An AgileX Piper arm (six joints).
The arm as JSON. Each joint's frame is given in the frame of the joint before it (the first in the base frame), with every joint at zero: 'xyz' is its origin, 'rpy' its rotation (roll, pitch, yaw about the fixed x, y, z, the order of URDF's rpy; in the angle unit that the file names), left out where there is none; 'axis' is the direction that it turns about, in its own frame. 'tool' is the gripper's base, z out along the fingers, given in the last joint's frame.
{
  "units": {
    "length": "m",
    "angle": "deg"
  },
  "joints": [
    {
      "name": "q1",
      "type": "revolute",
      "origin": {
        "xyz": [
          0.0,
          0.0,
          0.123
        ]
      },
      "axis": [
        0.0,
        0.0,
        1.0
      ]
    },
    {
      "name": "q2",
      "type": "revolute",
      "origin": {
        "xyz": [
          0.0,
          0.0,
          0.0
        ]
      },
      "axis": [
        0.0,
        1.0,
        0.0
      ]
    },
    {
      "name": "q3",
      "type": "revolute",
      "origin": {
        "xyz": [
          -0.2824,
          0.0,
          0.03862
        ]
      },
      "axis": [
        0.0,
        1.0,
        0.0
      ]
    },
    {
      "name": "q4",
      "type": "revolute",
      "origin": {
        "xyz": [
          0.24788,
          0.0,
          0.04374
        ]
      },
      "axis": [
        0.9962,
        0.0,
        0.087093
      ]
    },
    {
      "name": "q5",
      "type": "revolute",
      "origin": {
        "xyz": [
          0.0,
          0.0,
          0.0
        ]
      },
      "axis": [
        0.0,
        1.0,
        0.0
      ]
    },
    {
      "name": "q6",
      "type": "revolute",
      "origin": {
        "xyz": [
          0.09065,
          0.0,
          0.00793
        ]
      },
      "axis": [
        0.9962,
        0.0,
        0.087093
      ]
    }
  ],
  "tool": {
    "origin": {
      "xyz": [
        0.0,
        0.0,
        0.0
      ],
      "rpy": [
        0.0,
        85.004,
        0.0
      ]
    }
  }
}
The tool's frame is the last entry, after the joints.
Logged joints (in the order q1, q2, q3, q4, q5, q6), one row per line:
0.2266 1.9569 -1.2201 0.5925 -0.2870 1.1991
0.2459 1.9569 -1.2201 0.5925 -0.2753 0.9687
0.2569 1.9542 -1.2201 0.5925 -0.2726 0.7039
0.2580 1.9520 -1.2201 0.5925 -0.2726 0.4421
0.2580 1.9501 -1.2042 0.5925 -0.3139 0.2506
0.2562 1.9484 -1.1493 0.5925 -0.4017 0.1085
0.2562 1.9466 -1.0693 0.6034 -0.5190 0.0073
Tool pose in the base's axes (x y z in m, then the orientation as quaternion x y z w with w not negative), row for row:
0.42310 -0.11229 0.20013 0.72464 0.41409 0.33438 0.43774
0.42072 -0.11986 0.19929 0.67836 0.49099 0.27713 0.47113
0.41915 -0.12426 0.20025 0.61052 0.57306 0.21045 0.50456
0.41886 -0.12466 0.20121 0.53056 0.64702 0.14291 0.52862
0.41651 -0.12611 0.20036 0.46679 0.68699 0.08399 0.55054
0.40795 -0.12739 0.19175 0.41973 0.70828 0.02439 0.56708
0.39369 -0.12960 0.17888 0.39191 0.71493 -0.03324 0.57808
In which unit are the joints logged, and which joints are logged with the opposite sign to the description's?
The joints are logged in radians. Opposite sign: q1.
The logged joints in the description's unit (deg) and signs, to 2 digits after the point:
-12.98 112.12 -69.91 33.95 -16.44 68.70
-14.09 112.12 -69.91 33.95 -15.77 55.50
-14.72 111.97 -69.91 33.95 -15.62 40.33
-14.78 111.84 -69.91 33.95 -15.62 25.33
-14.78 111.73 -69.00 33.95 -17.99 14.36
-14.68 111.64 -65.85 33.95 -23.02 6.22
-14.68 111.53 -61.27 34.57 -29.74 0.42

